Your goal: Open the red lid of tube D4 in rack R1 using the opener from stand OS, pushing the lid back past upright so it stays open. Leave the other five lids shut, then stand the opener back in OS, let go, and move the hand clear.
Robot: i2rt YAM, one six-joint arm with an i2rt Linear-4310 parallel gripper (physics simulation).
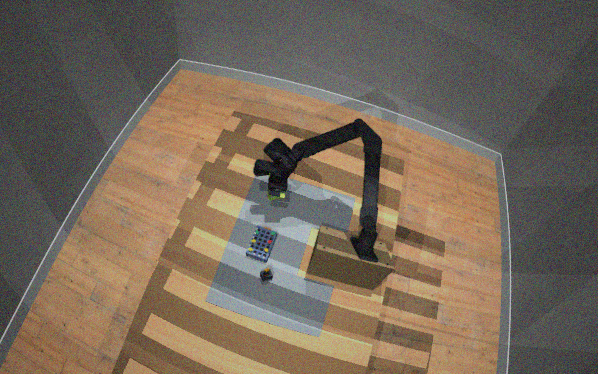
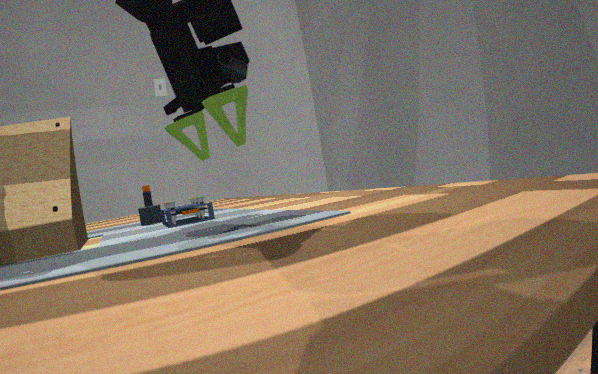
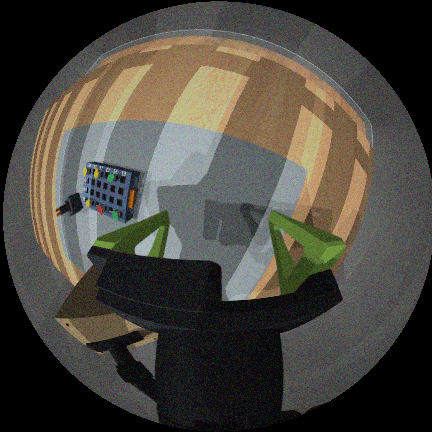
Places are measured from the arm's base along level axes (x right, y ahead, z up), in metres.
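Where they show: gripper, fingertip midpoint: [image 1: 270,188] [image 2: 222,152] [image 3: 218,215]; arm's base, link origin: [image 1: 363,250] [image 3: 113,341].
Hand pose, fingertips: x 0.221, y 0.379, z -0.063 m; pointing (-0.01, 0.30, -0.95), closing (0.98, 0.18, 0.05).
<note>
Each offset is from my fingertips to the centre of the thing. Level surfaces: height alone.
Rack R1 @(dx -0.198, dy -0.012, dz -0.082 m) [image 1: 256,258] [image 2: 187,207] [image 3: 125,216] is a blue grid rack on the grey-blue mat. The red lid @(dx -0.197, dy -0.041, dz -0.061 m) [image 1: 270,241] [image 3: 99,209] is on one long side of it, between a yellow lid @(dx -0.235, dy -0.035, dz -0.061 m) [image 3: 88,203] and a green lid @(dx -0.158, dy -0.046, dz -0.061 m) [image 3: 115,215]. Whether the lids are fully shut is too small to tell. The opener @(dx -0.329, dy -0.054, dz -0.057 m) [image 1: 267,270] [image 2: 146,195] [image 3: 61,211], dark with an orange top, stands upright in the black stand OS @(dx -0.329, dy -0.054, dz -0.083 m) [image 1: 266,276] [image 2: 150,215] [image 3: 75,202]. My gripper [image 1: 277,196] [image 2: 223,152] [image 3: 218,215], with green fingers, is open and empty, high above the mat and away from rack and stand.
A wooden block [image 1: 345,262] [image 2: 37,165] [image 3: 95,327] carries the arm's base beside the mat @(dz -0.103 m) [image 1: 280,307] [image 2: 300,218] [image 3: 200,145]. The striped wooden floor @(dz -0.106 m) [image 1: 125,160] [image 2: 250,300] [image 3: 185,95] surrounds the mat. The arm's shadow falls on the mat.
</note>
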